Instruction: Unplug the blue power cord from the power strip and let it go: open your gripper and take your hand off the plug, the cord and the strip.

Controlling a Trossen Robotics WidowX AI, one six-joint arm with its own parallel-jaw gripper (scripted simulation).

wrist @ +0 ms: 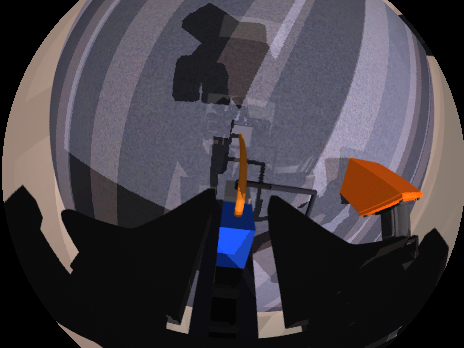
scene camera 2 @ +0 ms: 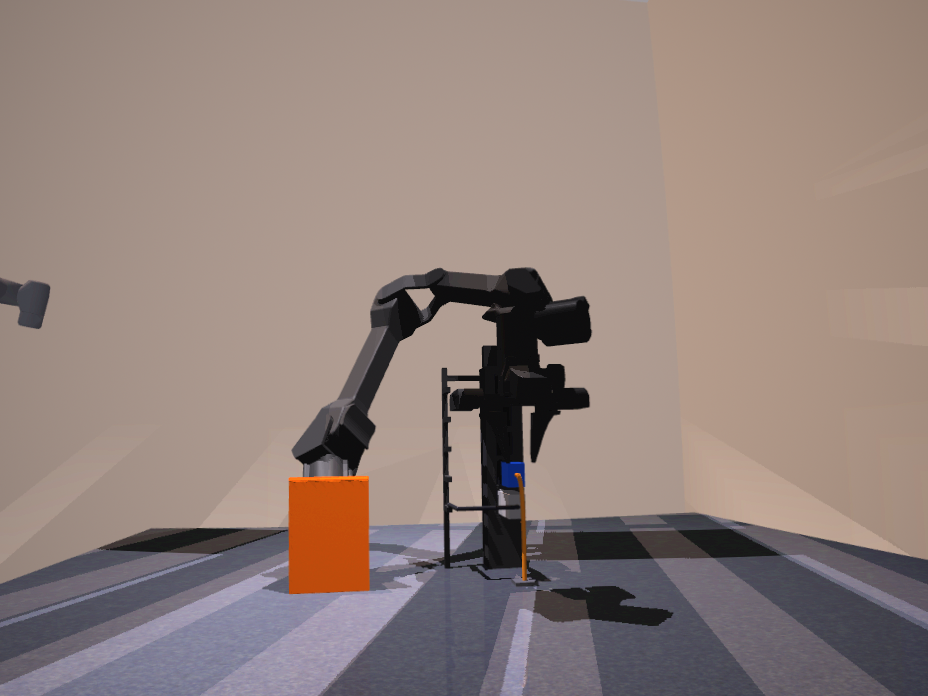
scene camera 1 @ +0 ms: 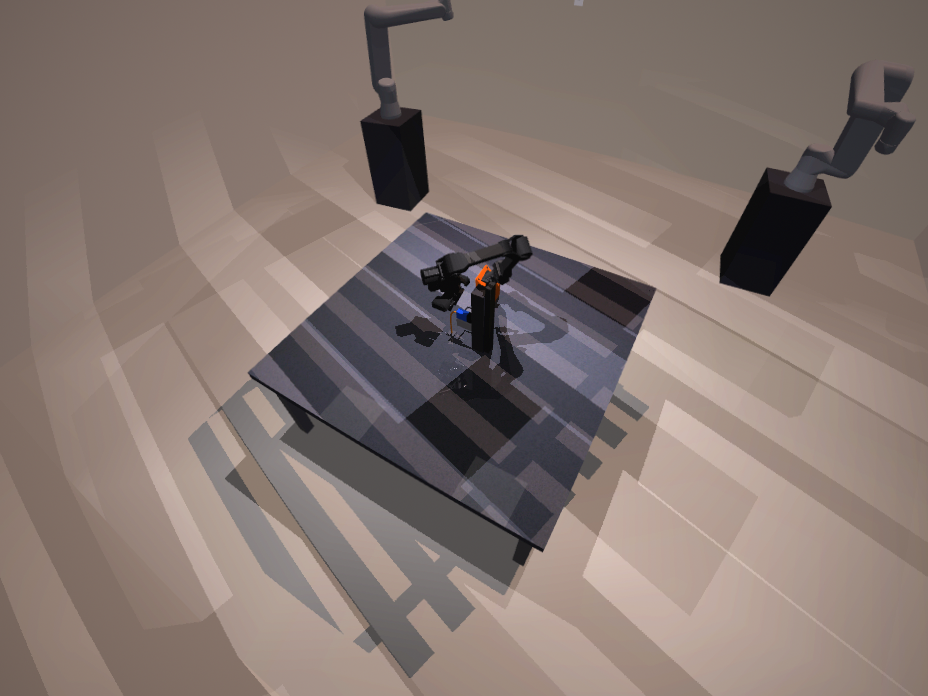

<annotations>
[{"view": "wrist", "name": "my gripper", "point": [242, 199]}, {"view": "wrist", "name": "blue plug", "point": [236, 233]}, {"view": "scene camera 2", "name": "my gripper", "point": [520, 463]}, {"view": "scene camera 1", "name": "my gripper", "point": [452, 307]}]
</annotations>
